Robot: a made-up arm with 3 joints.
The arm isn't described. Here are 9 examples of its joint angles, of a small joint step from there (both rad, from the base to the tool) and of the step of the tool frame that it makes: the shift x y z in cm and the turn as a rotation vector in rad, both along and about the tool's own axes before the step.
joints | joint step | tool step
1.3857 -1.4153 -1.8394 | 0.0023 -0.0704 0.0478 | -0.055 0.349 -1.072 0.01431 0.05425 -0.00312
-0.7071 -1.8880 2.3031 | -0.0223 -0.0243 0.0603 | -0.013 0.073 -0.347 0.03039 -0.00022 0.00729
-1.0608 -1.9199 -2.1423 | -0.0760 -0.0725 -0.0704 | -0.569 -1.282 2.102 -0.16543 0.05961 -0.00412
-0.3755 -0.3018 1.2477 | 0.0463 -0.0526 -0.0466 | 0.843 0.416 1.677 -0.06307 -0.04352 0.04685
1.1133 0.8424 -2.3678 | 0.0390 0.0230 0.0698 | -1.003 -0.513 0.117 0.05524 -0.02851 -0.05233
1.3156 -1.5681 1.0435 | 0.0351 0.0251 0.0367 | 0.074 0.585 -0.101 0.07852 -0.01286 -0.01668
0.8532 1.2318 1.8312 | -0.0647 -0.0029 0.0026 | 1.270 0.475 1.099 0.03152 -0.05782 -0.00993
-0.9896 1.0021 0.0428 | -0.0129 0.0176 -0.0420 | 0.011 -0.195 0.138 -0.02103 0.01375 0.00742
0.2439 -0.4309 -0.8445 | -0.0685 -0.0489 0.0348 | 0.507 0.956 -1.403 -0.01669 0.06122 0.01801
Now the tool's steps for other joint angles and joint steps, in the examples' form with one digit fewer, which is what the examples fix.
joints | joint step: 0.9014 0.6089 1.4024 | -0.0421 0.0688 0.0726
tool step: -0.55 0.45 -1.27 0.1253 0.0109 -0.0614
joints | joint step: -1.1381 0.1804 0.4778 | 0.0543 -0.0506 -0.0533
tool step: 0.32 -0.17 1.95 -0.0902 -0.0494 0.0225
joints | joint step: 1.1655 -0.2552 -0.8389 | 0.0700 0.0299 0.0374
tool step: -0.69 -0.61 1.02 0.0640 -0.0732 -0.0353
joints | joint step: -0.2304 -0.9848 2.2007 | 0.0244 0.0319 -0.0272
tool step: -0.34 0.57 -0.41 0.0130 0.0141 -0.0048
